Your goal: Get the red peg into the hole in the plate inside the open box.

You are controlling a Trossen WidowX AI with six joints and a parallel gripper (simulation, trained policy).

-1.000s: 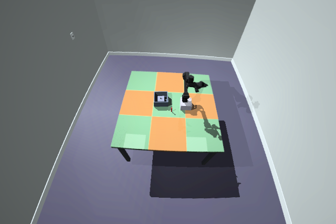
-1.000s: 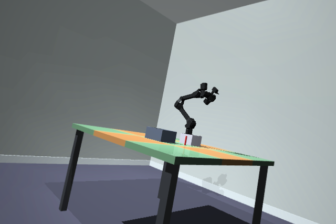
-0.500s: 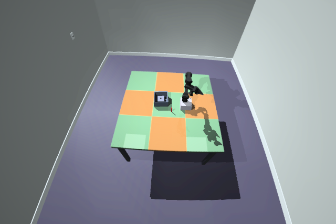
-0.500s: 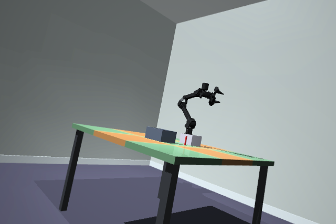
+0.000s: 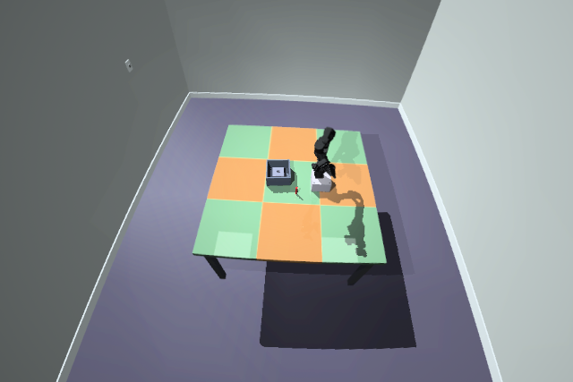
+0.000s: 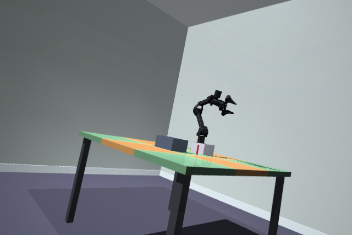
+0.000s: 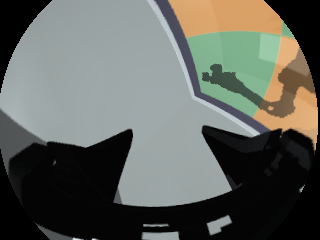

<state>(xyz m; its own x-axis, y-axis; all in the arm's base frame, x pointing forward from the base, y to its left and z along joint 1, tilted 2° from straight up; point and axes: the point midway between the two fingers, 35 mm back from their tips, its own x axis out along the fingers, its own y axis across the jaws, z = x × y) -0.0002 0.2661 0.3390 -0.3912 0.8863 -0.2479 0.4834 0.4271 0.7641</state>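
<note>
The red peg is 190 mm ahead of my gripper tip, 180 mm to the right of it and 390 mm below it. The rest, counted from my gripper tip: grey plate 330 mm ahead, 350 mm to the right, 390 mm below; then dark box 330 mm ahead, 350 mm to the right, 410 mm below.
</note>
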